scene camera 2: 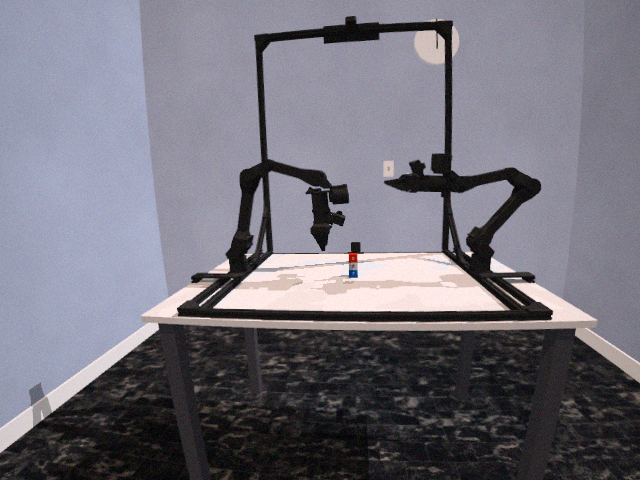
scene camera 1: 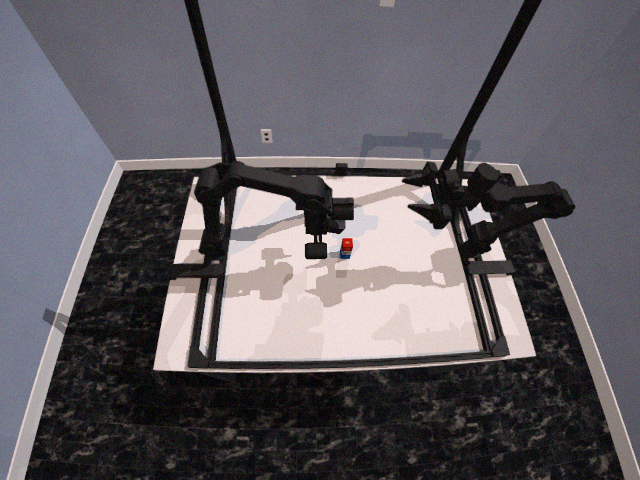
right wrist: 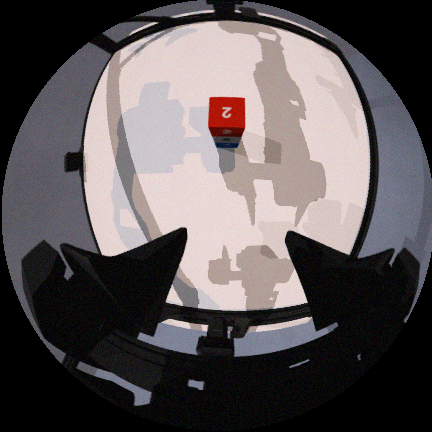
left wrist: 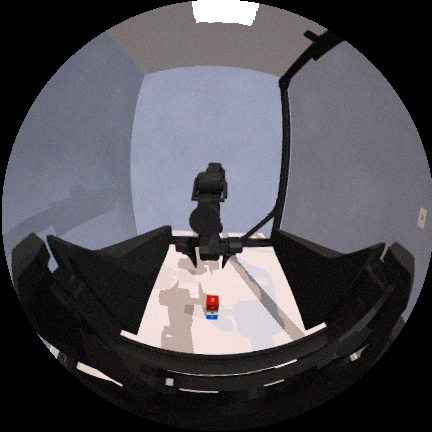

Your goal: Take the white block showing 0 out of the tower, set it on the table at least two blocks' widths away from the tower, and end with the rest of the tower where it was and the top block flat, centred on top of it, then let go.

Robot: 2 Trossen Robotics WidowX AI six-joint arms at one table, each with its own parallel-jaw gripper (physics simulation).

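Seen in the pictures: left gripper, fingertip midpoint: [scene camera 2: 385,182] [scene camera 1: 404,192] [left wrist: 222,232]; right gripper, fingertip midpoint: [scene camera 2: 324,248] [scene camera 1: 316,242] [right wrist: 237,234] [left wrist: 208,267]; left arm's base at its link origin: [scene camera 2: 480,270] [scene camera 1: 470,250]; right arm's base at its link origin: [scene camera 2: 238,271] [scene camera 1: 215,251] [right wrist: 217,320].
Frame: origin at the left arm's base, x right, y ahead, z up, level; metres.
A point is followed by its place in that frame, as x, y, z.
Note:
A tower of three blocks stands upright near the table's middle: a red block showing 2 [scene camera 1: 347,242] {-0.002, 0.469, 0.067} [scene camera 2: 353,257] {-0.018, 0.466, 0.057} [left wrist: 212,302] {-0.002, 0.458, 0.067} [right wrist: 226,114] {-0.003, 0.472, 0.067} on top, the white block showing 0 [scene camera 2: 353,266] {-0.018, 0.467, 0.023} [right wrist: 226,140] {-0.003, 0.484, 0.020} in the middle, and a blue block [scene camera 2: 353,274] {-0.018, 0.467, -0.007} [left wrist: 212,317] {0.000, 0.452, -0.008} [right wrist: 227,145] {-0.004, 0.484, -0.008} at the bottom. The blocks look aligned. My right gripper [scene camera 1: 315,251] {-0.014, 0.571, 0.093} [scene camera 2: 323,249] {-0.014, 0.571, 0.093} [right wrist: 237,234] {-0.014, 0.571, 0.093} points down, open and empty, above the table and to the left of the tower in both scene views. My left gripper [scene camera 1: 406,193] {0.000, 0.350, 0.324} [scene camera 2: 386,182] {0.000, 0.350, 0.324} is open and empty, held level, high and to the right of the tower.
A black frame [scene camera 1: 341,364] {-0.372, 0.503, -0.005} [scene camera 2: 361,314] {-0.379, 0.445, 0.000} runs round the white table [scene camera 1: 403,330] {-0.275, 0.298, -0.019}, with tall posts at the back and an overhead bar in scene camera 2. A small black box [scene camera 1: 341,168] [scene camera 2: 355,246] {0.357, 0.459, 0.017} sits at the back rail. Arm shadows cross the table.

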